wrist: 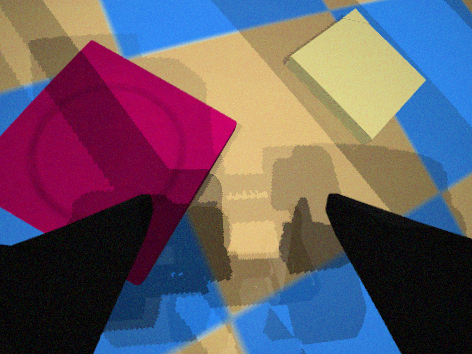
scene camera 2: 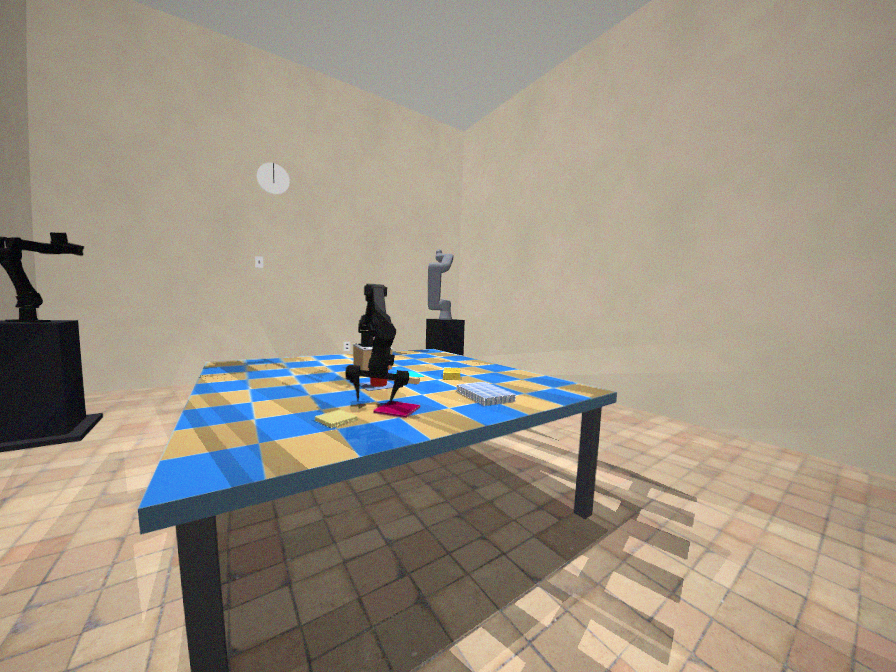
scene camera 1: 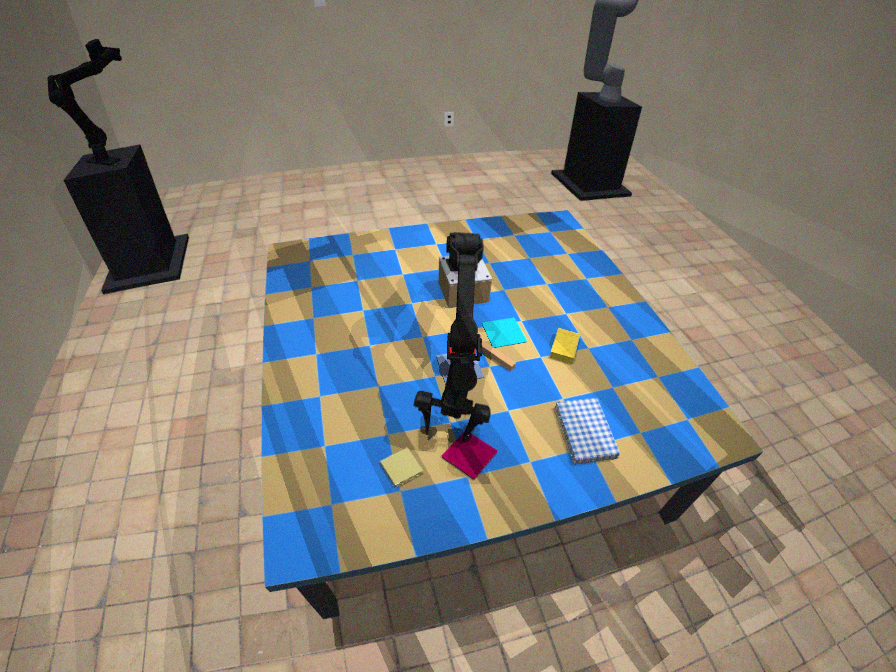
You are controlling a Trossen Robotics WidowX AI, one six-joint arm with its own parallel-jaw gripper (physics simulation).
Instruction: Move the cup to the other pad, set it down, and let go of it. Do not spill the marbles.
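Where they show: gripper, fingertip midpoint: [wrist: 240, 202] [scene camera 2: 374, 402] [scene camera 1: 445, 438]; arm's base, origin of the base link: [scene camera 2: 367, 345].
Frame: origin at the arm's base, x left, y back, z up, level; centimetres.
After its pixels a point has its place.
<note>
The red cup [scene camera 1: 452, 350] [scene camera 2: 378, 383] {x -11.1, y -36.9, z -9.0 cm} is near the table's middle, mostly hidden behind the arm. It stands on a grey-blue pad [scene camera 1: 443, 366] {x -14.6, y -32.7, z -10.3 cm} that is partly covered too. The marbles cannot be seen. The magenta pad [scene camera 1: 470, 456] {x -17.1, y -63.2, z -9.8 cm} [scene camera 2: 396, 410] {x -18.4, y -64.4, z -9.8 cm} [wrist: 145, 120] {x -19.1, y -63.1, z -9.8 cm} lies flat nearer the front edge, with a faint ring on it. My gripper [scene camera 1: 447, 436] {x -21.6, y -56.7, z -9.2 cm} [scene camera 2: 375, 402] {x -21.6, y -56.7, z -9.2 cm} [wrist: 240, 202] {x -21.6, y -56.7, z -9.2 cm} is open and empty, pointing down low over the table on the front side of the cup. In the wrist view the left finger overlaps the magenta pad's near edge.
A pale yellow block [scene camera 1: 401, 467] {x -34.0, y -61.6, z -9.6 cm} [scene camera 2: 335, 418] {x -34.6, y -62.6, z -9.6 cm} [wrist: 357, 75] {x -33.1, y -60.8, z -9.6 cm} lies beside the magenta pad. A checked cloth-like block [scene camera 1: 586, 429] {x 13.8, y -65.7, z -8.1 cm} [scene camera 2: 485, 392] {x 11.7, y -68.3, z -8.1 cm}, a yellow block [scene camera 1: 565, 345] {x 22.2, y -37.1, z -7.6 cm} [scene camera 2: 451, 373] {x 19.6, y -40.1, z -8.0 cm}, a cyan square [scene camera 1: 504, 332] {x 7.8, y -24.4, z -10.3 cm} and an orange-brown bar [scene camera 1: 500, 357] {x 1.7, y -35.5, z -8.4 cm} lie on the table [scene camera 1: 441, 513] {x -28.1, y -75.2, z -10.6 cm}.
</note>
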